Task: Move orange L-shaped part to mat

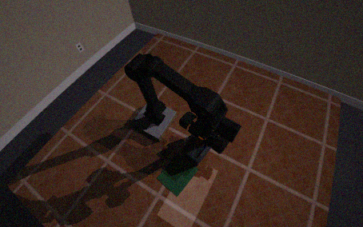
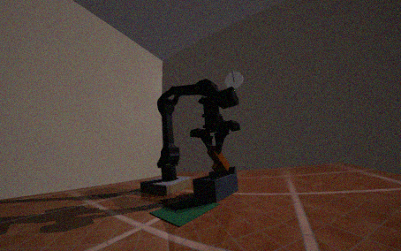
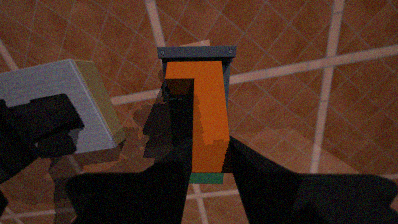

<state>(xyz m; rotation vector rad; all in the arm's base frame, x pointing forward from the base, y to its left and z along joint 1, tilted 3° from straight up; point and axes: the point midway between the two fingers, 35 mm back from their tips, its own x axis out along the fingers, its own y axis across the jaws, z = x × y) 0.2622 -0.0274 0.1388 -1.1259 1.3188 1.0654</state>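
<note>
The green mat lies 4 cm behind my gripper tip, 14 cm to the right of it and 16 cm below it. The rest, counted from my gripper tip: orange L-shaped part (1 cm behind, 3 cm to the left, 3 cm below).
</note>
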